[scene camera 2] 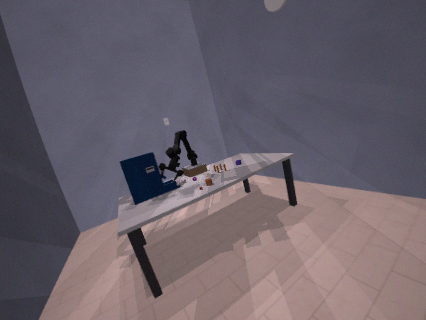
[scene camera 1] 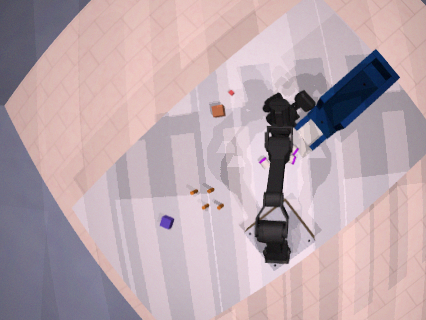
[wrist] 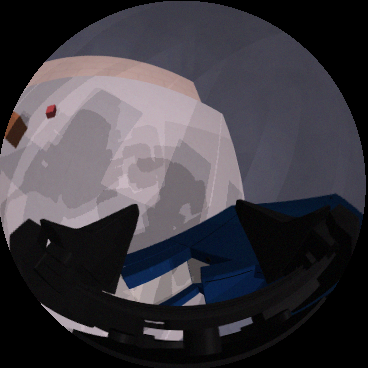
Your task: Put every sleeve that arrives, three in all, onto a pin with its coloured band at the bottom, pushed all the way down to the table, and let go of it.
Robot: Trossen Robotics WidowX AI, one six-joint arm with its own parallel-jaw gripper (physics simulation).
One and the same spot on a blue dispenser box: (wrist: 223,265) is (scene camera 2: 162,177).
